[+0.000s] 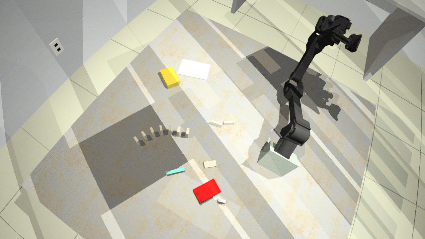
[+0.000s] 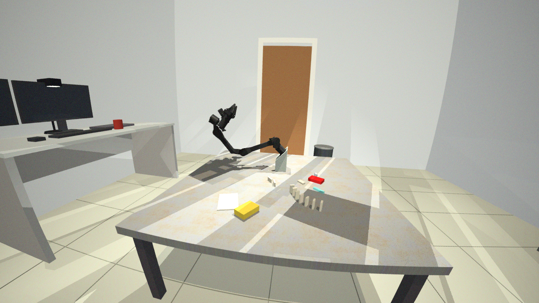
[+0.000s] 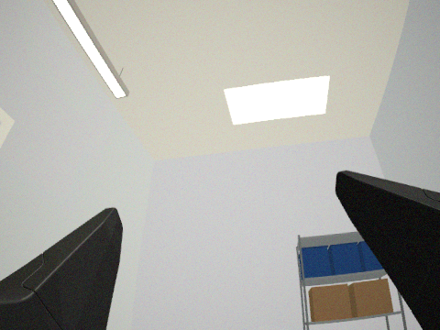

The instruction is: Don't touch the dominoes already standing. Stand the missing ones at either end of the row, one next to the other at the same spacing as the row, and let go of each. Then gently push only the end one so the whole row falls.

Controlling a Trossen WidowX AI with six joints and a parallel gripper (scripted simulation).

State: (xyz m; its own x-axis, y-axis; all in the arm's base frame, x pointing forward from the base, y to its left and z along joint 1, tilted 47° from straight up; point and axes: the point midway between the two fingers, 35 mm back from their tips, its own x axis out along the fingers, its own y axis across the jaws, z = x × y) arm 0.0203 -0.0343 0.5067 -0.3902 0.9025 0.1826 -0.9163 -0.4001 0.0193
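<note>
Now: gripper tip 110 mm short of the red block, 640 mm to the right of it and 480 mm above it. The rest, counted from my gripper tip: small grey block: 40 mm ahead, 640 mm to the left, 470 mm below; then yellow block: 580 mm ahead, 310 mm to the left, 470 mm below; then white sheet: 520 mm ahead, 180 mm to the left, 490 mm below.
</note>
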